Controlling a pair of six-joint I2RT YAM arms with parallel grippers.
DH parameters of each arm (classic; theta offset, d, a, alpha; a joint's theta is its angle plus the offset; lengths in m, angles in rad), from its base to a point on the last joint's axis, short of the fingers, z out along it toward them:
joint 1: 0 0.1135 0.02 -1.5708
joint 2: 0 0 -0.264 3.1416
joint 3: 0.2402 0 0.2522 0
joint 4: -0.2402 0 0.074 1.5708
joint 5: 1.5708 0 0 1.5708
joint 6: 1.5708 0.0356 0 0
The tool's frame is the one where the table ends.
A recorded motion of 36 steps. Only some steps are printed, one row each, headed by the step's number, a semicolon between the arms.
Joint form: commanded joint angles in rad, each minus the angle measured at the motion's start. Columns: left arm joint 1, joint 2, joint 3, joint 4, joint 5, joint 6; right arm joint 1, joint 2, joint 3, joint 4, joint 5, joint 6.
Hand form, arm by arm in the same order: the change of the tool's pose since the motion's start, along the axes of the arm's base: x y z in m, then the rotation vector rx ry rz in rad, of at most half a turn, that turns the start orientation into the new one. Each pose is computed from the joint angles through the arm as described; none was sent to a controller.
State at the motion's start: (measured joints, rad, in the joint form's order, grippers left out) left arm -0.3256 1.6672 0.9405 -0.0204 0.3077 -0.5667; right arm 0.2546 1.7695 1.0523 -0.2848 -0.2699 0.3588
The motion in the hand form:
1: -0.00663 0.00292 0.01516 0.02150 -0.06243 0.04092; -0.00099 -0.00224 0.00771 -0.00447 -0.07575 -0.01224
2: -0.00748 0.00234 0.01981 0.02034 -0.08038 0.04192; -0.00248 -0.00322 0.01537 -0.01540 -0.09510 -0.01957
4: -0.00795 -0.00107 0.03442 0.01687 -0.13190 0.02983; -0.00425 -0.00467 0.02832 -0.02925 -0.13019 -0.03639
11: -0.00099 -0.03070 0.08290 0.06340 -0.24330 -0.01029; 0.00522 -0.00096 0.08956 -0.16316 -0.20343 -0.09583
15: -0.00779 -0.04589 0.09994 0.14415 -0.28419 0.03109; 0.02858 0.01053 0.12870 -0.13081 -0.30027 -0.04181
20: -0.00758 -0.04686 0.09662 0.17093 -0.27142 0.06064; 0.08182 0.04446 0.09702 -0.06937 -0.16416 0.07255
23: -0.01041 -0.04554 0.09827 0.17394 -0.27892 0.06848; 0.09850 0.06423 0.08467 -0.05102 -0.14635 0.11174
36: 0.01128 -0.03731 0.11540 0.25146 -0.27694 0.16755; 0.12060 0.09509 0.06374 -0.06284 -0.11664 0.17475
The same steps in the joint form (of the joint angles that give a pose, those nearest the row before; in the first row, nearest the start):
1: -0.0042 -0.0625 -0.0171 0.0066 -0.0606 0.0006; -0.0031 -0.0345 -0.0260 0.0623 0.0244 -0.0059
2: -0.0073 -0.0749 -0.0156 0.0096 -0.0668 0.0022; -0.0030 -0.0573 -0.0230 0.0517 0.0412 -0.0090
4: -0.0180 -0.1009 0.0043 0.0097 -0.0745 0.0159; -0.0031 -0.0926 -0.0154 0.0394 0.0688 -0.0090
11: -0.0975 -0.0995 0.1804 -0.0912 -0.1586 0.0665; 0.0168 -0.1297 0.1899 -0.1704 0.2357 -0.0365
15: -0.1575 -0.1102 0.2375 -0.1544 -0.2968 0.0819; 0.0261 -0.0716 0.3815 -0.2106 0.2012 -0.0795
20: -0.1637 -0.1026 0.2392 -0.1683 -0.3383 0.0728; 0.0567 0.2091 0.6486 -0.3196 0.0815 -0.0811
23: -0.1653 -0.1163 0.2299 -0.1667 -0.3490 0.0727; 0.0842 0.3086 0.7483 -0.3333 0.0582 -0.0780
36: -0.1269 -0.0582 0.3648 -0.2665 -0.4396 0.0835; 0.1273 0.4686 0.9280 -0.3917 0.0522 -0.0965

